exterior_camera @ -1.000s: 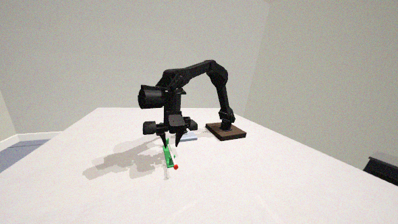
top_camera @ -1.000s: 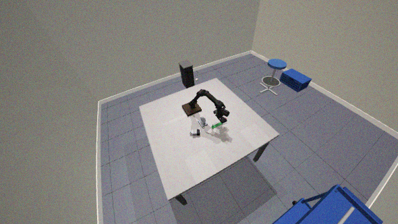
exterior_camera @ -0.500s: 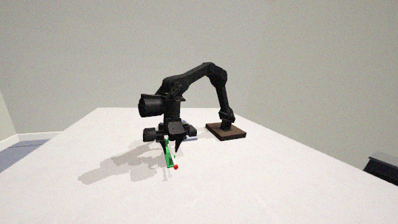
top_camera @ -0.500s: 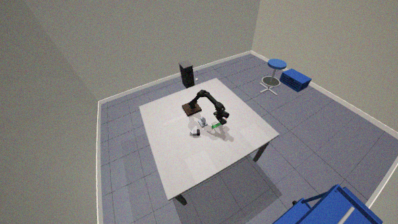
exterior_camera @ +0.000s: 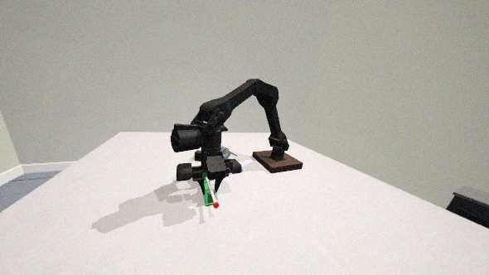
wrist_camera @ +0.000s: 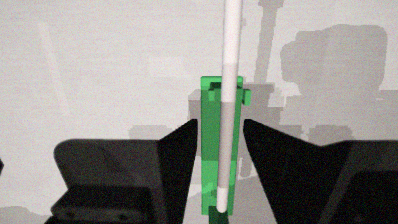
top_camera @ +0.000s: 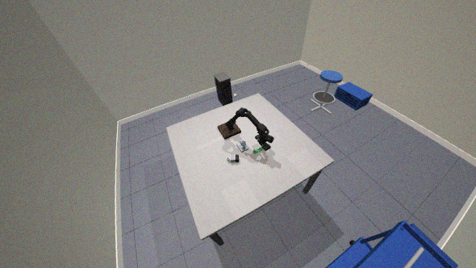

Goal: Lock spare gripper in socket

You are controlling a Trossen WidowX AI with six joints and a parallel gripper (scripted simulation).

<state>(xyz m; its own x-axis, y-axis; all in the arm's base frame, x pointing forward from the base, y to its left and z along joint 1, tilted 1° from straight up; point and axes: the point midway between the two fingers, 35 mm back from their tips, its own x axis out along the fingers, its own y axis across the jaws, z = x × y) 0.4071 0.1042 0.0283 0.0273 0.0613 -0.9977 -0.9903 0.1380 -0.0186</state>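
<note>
The green pin rest lies 40 mm to the right of my gripper tip and 10 mm above it. From my gripper tip the other things lie so: spare gripper: 70 mm behind, 310 mm to the right; socket: 130 mm behind, 150 mm to the right, 30 mm above.
</note>
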